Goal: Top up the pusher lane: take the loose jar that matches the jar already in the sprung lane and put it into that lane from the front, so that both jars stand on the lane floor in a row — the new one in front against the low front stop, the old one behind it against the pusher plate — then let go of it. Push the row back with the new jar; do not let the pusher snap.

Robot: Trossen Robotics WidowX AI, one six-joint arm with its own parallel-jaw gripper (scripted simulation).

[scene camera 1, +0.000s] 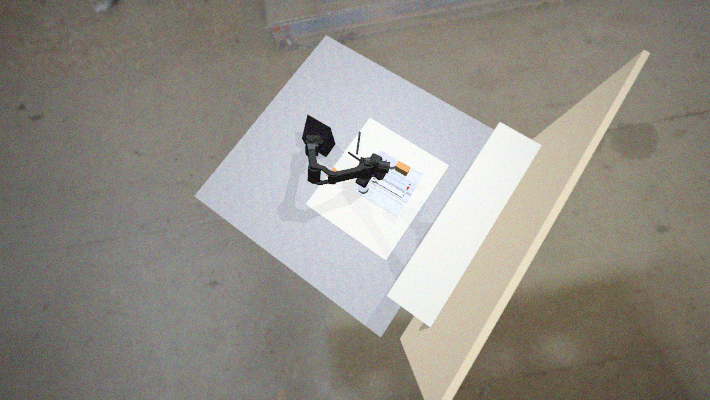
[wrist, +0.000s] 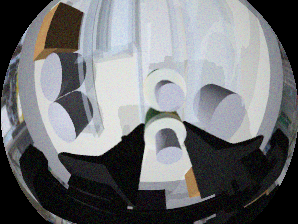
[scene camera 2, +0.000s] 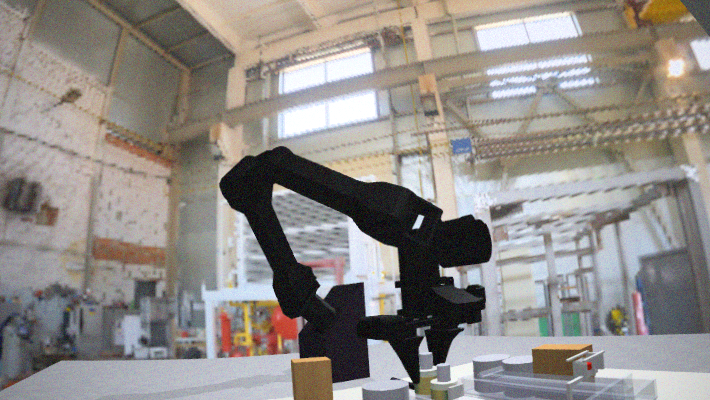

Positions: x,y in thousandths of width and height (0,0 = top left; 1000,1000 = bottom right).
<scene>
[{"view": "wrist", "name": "my gripper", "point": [549,565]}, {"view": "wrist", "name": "jar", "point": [552,404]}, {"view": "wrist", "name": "brown box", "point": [210,158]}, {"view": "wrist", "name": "grey cylinder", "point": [743,498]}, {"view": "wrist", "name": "grey cylinder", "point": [227,520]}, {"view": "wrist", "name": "grey cylinder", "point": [200,337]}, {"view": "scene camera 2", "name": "my gripper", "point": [602,951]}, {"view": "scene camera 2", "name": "brown box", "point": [775,899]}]
</scene>
